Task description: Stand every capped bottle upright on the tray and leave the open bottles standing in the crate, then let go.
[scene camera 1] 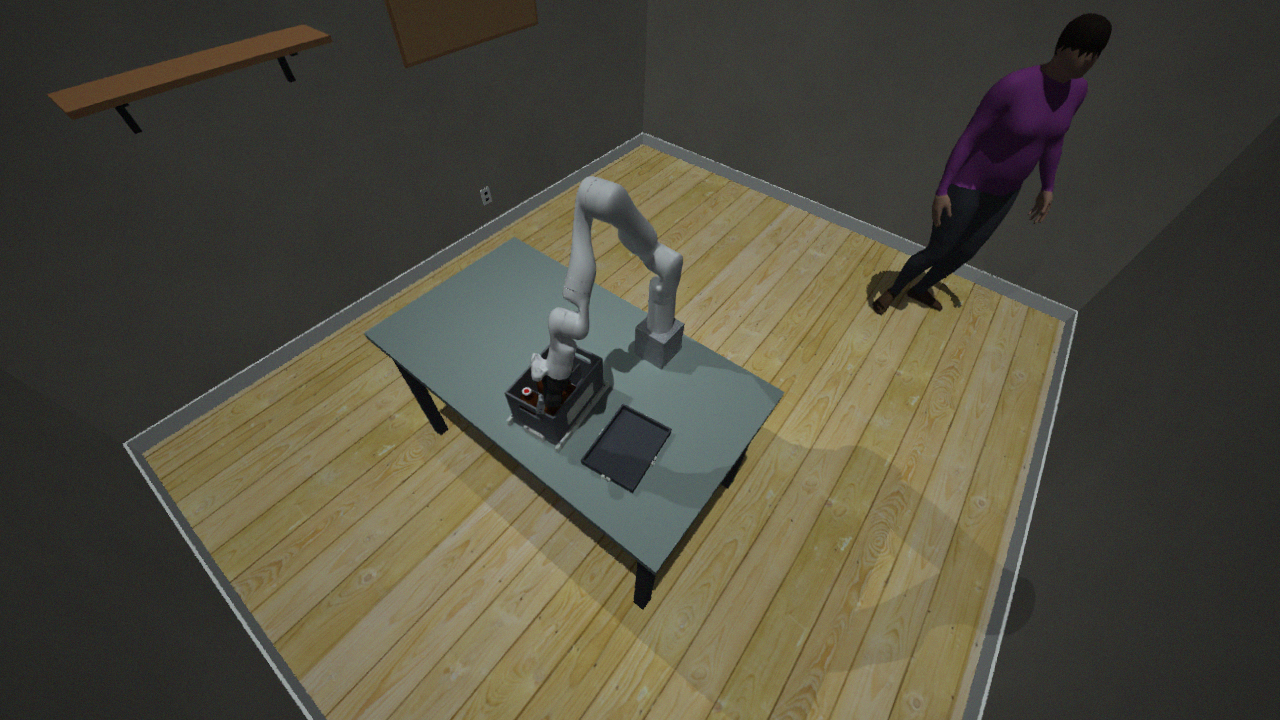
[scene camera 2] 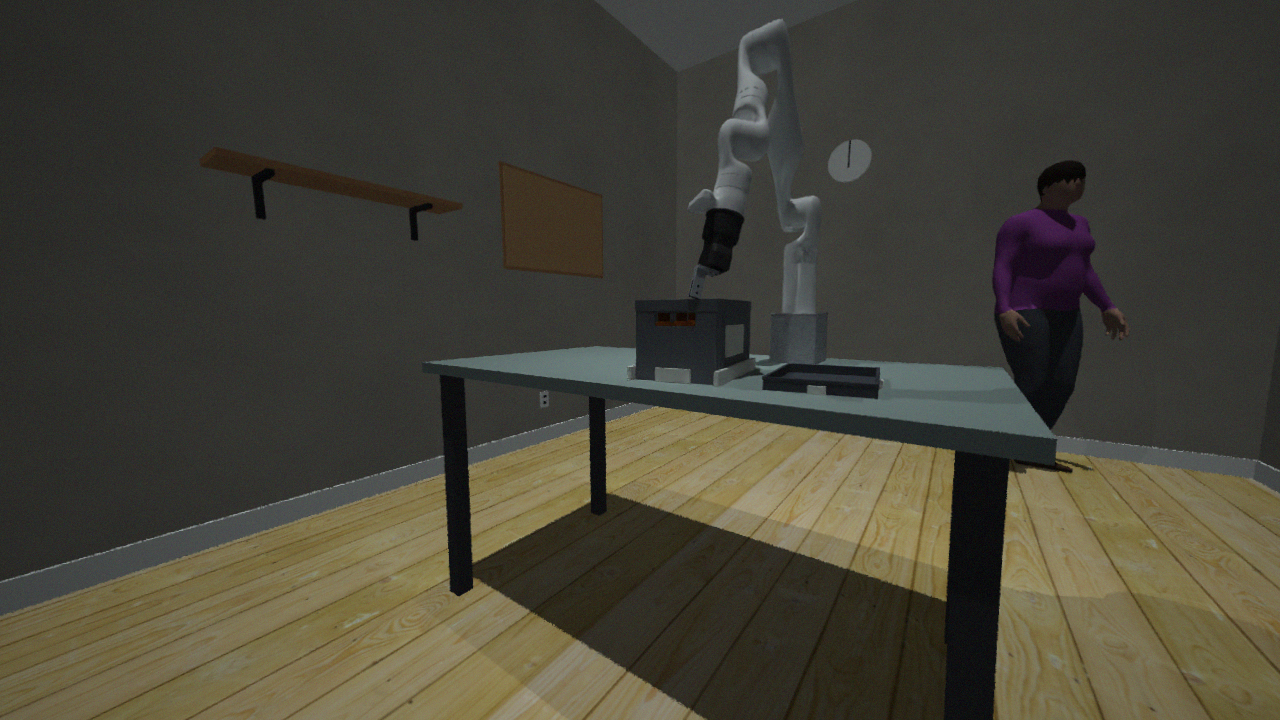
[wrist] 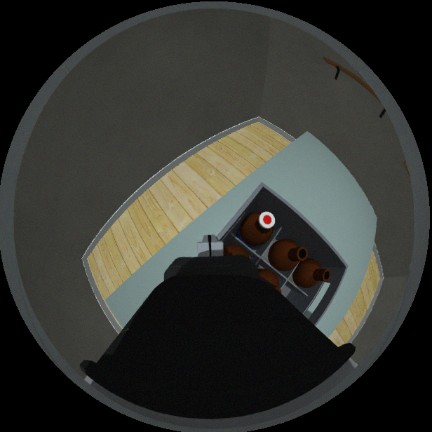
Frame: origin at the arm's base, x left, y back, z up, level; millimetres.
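Seen in the pictures: gripper, fingertip midpoint: [scene camera 1: 539, 412] [scene camera 2: 694, 297]; arm's base, link origin: [scene camera 1: 659, 324] [scene camera 2: 798, 313].
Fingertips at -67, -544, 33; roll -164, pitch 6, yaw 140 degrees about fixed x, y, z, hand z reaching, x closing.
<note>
Offsets run from my fingertips to a thing's middle, as dx, dy, dz. Level surfaces: height alone.
The dark crate @(-59, +133, -90) [scene camera 1: 556, 428] [scene camera 2: 671, 349] [wrist: 300, 227] stands on the table with brown bottles in its compartments. One bottle [wrist: 255, 231] has a white cap with a red centre; its cap @(-95, +38, -15) [scene camera 1: 526, 391] also shows in scene camera 1. Two open bottles [wrist: 284, 254] [wrist: 306, 272] stand beyond the divider. Two more bottles [wrist: 236, 251] [wrist: 268, 280] are partly hidden by the gripper body, so their tops cannot be seen. My gripper [scene camera 1: 540, 404] [scene camera 2: 695, 293] [wrist: 209, 241] is shut with nothing between its fingers, at the crate's rim. The black tray @(+227, +140, -165) [scene camera 1: 626, 447] [scene camera 2: 787, 384] holds no bottle.
The table @(dz -178) [scene camera 1: 483, 313] [scene camera 2: 554, 362] carries the crate, the tray and the arm's grey base block [scene camera 1: 659, 342] [scene camera 2: 799, 337]. The tray lies beside the crate. A person in purple [scene camera 1: 1015, 134] [scene camera 2: 1042, 241] stands on the floor away from the table.
</note>
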